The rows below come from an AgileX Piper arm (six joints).
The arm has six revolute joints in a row. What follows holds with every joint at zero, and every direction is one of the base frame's. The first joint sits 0.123 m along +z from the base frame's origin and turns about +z. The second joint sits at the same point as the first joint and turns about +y. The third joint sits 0.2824 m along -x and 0.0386 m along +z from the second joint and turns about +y. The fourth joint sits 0.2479 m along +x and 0.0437 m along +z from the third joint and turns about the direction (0.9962, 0, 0.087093). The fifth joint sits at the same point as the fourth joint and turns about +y. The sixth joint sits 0.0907 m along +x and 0.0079 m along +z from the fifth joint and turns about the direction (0.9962, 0, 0.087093). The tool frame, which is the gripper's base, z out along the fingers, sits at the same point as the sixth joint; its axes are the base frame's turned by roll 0, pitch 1.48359 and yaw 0 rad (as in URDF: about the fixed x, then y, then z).
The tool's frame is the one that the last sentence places.
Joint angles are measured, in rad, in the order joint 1, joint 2, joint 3, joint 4, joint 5, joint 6. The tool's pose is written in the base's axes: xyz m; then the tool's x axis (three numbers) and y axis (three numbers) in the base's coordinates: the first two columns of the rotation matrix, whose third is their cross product. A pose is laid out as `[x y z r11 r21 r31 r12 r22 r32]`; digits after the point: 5 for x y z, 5 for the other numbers.
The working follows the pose.
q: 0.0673 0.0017 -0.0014 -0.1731 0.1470 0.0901
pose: [0.05647 0.00150 0.20041 -0.05416 -0.08489 -0.99492 -0.04664 0.99551 -0.08240]
Where each joint sits with the arm in this pose, in the base's axes (m; each line is computed from the numbers above, not from the rounded line before):
joint 1: 0.0000 0.0000 0.1230
joint 2: 0.0000 0.0000 0.1230
joint 3: -0.2817 -0.0190 0.1621
joint 4: -0.0343 -0.0023 0.2057
joint 5: -0.0343 -0.0023 0.2057
joint 6: 0.0565 0.0015 0.2004
the tool: 0.0565 0.0015 0.2004

